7 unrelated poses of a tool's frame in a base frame.
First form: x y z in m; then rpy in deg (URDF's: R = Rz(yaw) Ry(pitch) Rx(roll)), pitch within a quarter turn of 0, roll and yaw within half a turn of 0.
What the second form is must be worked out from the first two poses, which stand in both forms.
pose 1, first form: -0.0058 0.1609 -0.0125 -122.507 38.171 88.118
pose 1, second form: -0.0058 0.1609 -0.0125 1.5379 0.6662 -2.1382
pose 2, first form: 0.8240 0.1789 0.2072 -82.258 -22.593 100.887
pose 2, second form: 0.8240 0.1789 0.2072 1.7608 -0.3943 -1.4357
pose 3, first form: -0.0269 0.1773 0.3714 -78.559 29.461 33.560
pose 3, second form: -0.0269 0.1773 0.3714 0.5857 0.5142 -1.3711
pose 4, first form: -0.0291 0.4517 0.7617 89.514 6.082 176.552
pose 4, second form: -0.0291 0.4517 0.7617 3.0814 0.1062 1.5623
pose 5, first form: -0.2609 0.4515 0.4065 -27.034 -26.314 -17.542
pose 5, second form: -0.2609 0.4515 0.4065 -0.3062 -0.4593 -0.4718
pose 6, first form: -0.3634 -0.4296 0.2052 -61.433 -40.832 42.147
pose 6, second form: -0.3634 -0.4296 0.2052 0.7356 -0.7127 -1.0722
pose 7, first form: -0.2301 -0.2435 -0.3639 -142.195 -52.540 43.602
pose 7, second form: -0.2301 -0.2435 -0.3639 0.7610 -0.9170 -2.4818
